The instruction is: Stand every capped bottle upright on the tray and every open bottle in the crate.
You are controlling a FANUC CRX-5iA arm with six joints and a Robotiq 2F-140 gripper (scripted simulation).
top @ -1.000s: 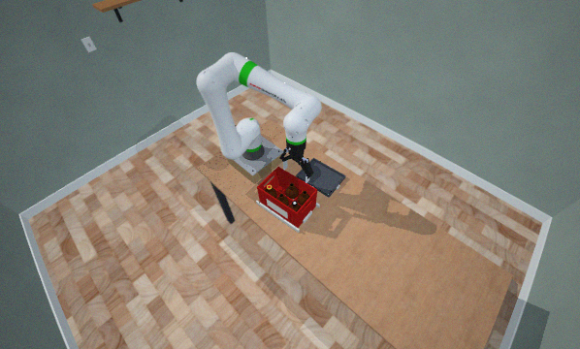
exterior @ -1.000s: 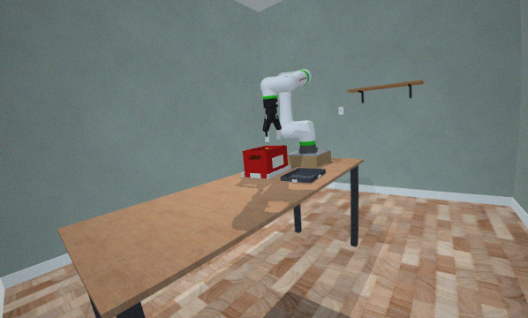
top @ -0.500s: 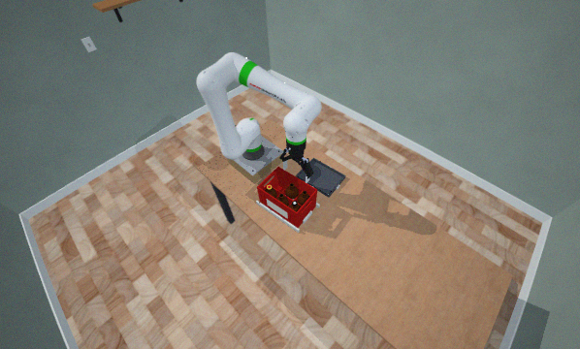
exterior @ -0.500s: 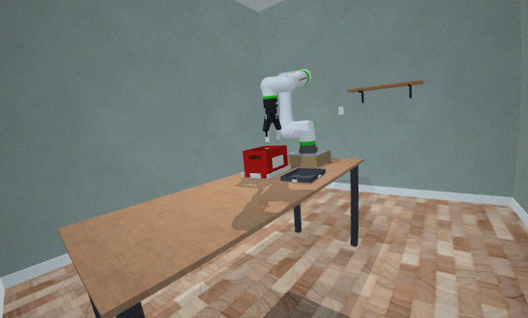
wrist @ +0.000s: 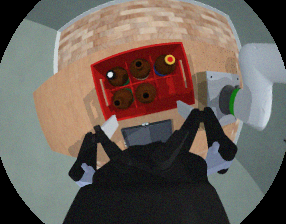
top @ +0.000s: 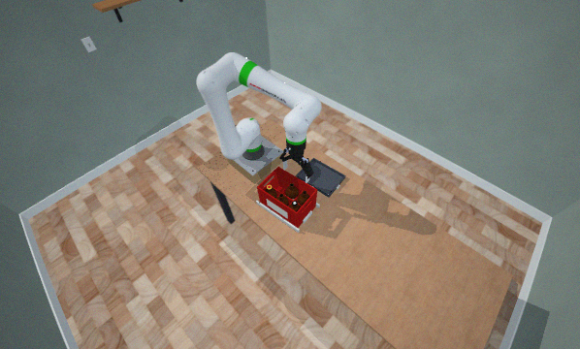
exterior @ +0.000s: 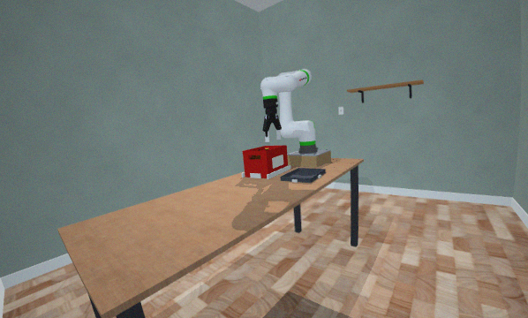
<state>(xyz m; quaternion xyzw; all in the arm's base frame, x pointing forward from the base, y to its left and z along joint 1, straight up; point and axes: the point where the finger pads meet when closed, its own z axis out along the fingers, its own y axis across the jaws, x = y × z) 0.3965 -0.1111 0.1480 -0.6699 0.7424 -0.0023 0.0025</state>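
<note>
The capped brown bottle lies 110 mm behind my hand, 110 mm to the right of it and 150 mm below it. The rest, counted from my hand: crate (10 mm behind, 70 mm to the right, 150 mm below); dark tray (50 mm ahead, 210 mm to the left, 220 mm below).
</note>
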